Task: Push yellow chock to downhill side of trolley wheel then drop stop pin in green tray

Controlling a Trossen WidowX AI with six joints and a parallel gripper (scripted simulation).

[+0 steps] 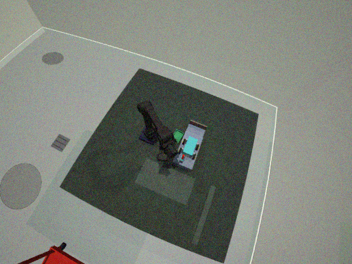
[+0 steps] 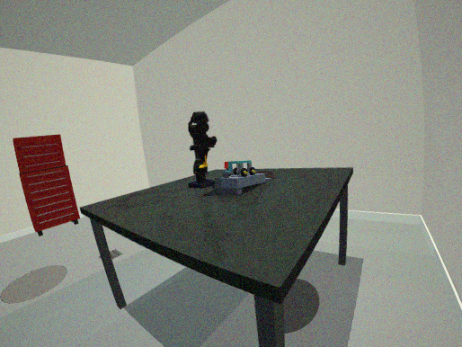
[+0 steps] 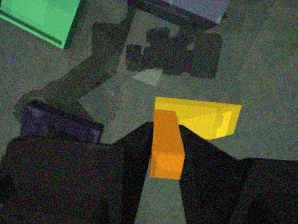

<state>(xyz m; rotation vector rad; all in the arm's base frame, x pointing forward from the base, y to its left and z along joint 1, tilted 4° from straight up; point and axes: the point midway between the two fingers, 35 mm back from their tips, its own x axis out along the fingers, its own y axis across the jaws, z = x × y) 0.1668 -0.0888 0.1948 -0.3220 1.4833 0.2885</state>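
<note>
The teal trolley is 140 mm ahead of my gripper tip, 130 mm to the left of it and 60 mm below it. The rest, counted from my gripper tip: red-headed stop pin 130 mm ahead, 30 mm to the left, 50 mm below; yellow chock 10 mm ahead, 20 mm to the right, 10 mm below; ramp 140 mm ahead, 130 mm to the left, 130 mm below.
</note>
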